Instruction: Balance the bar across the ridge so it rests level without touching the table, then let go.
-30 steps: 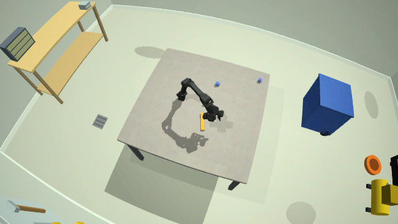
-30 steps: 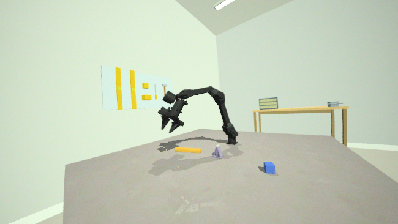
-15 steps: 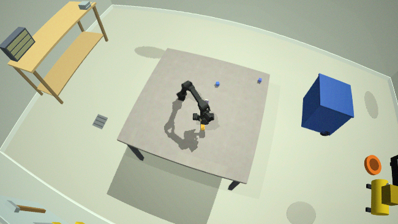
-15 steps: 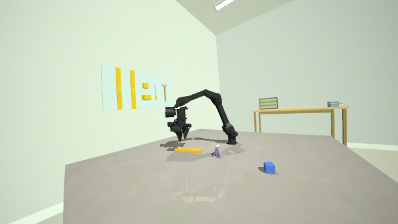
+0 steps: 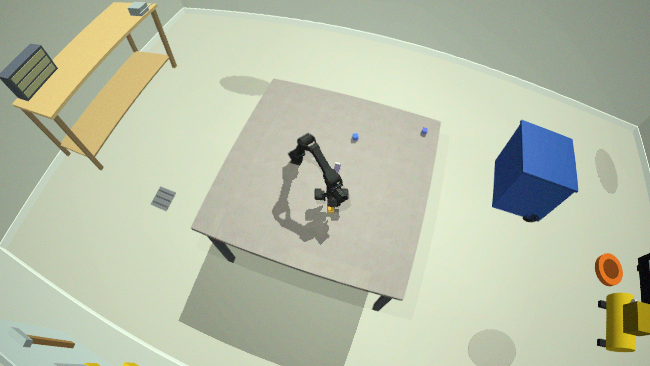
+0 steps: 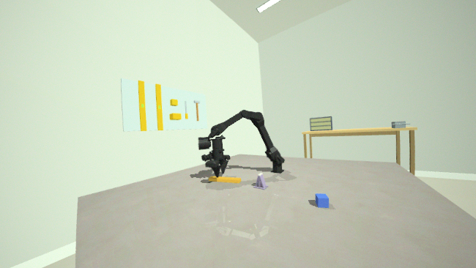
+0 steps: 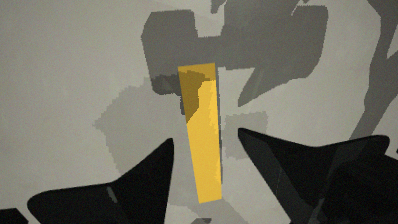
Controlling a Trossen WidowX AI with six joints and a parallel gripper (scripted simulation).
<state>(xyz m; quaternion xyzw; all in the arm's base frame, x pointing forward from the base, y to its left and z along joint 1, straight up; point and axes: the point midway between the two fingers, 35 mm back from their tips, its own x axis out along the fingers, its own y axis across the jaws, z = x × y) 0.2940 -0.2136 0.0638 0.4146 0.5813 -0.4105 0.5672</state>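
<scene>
The yellow bar is 10 mm behind my gripper tip, 20 mm to the left of it and 20 mm below it.
</scene>
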